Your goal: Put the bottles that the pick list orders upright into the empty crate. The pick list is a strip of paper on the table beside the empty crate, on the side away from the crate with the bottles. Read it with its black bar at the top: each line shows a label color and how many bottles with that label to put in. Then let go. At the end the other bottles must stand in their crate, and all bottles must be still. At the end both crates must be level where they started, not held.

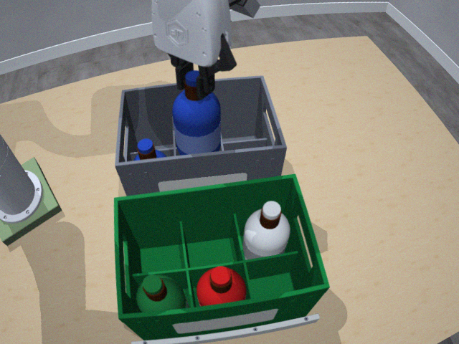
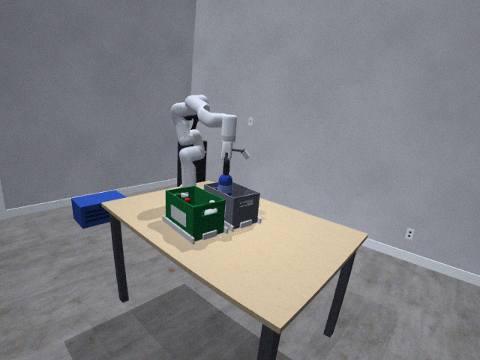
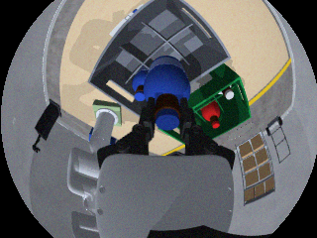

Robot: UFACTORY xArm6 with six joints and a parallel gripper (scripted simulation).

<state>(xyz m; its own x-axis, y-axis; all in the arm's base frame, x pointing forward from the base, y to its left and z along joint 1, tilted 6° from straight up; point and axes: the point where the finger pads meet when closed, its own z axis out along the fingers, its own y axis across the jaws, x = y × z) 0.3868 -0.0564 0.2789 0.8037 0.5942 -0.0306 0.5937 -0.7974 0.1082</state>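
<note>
Now: hand 210 mm above the grey crate, 40 mm to the right of it and 10 mm short of it. Round my hand: red-label bottle (240 mm to the right, 200 mm below, 40 mm behind); green crate (210 mm below, 190 mm to the right, 30 mm behind); white-label bottle (200 mm below, 160 mm to the right, 60 mm ahead).
</note>
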